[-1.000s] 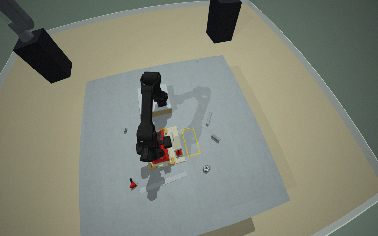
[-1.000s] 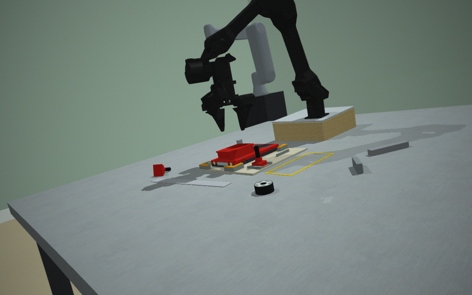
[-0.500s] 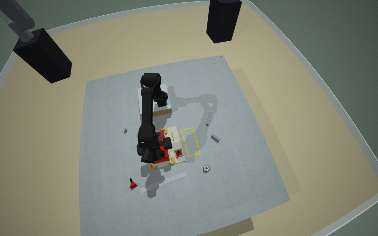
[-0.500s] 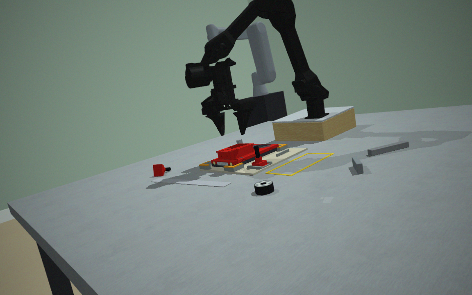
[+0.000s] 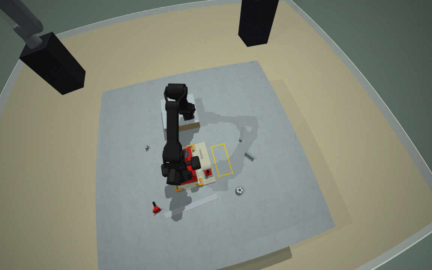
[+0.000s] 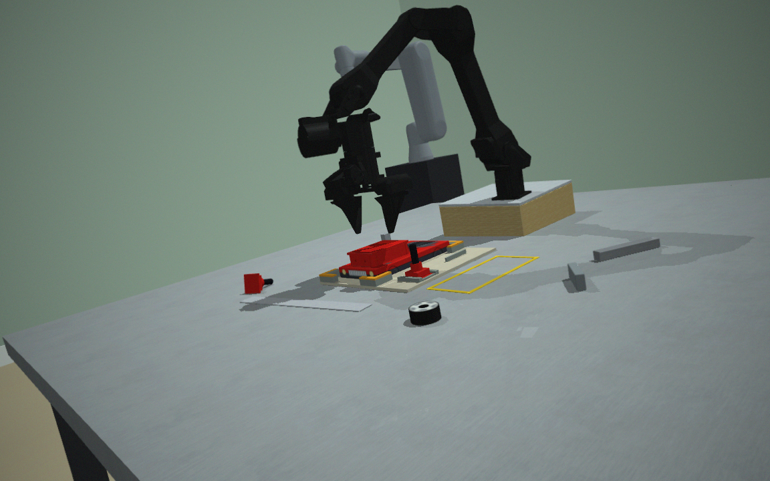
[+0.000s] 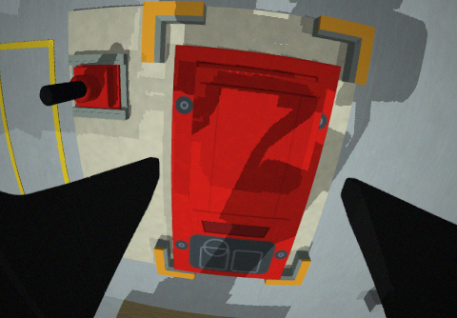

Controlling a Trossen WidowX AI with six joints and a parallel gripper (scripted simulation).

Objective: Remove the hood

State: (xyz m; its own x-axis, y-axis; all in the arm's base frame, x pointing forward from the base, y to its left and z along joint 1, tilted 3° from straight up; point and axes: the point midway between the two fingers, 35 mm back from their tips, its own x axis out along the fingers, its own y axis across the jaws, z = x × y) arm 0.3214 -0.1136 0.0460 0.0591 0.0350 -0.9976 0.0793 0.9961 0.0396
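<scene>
The red hood is 40 mm below my gripper tip. From my gripper tip the other things lie so: thin grey strip 180 mm ahead, 70 mm below, 30 mm to the right; black wheel 250 mm to the left, 190 mm ahead, 70 mm below.
</scene>
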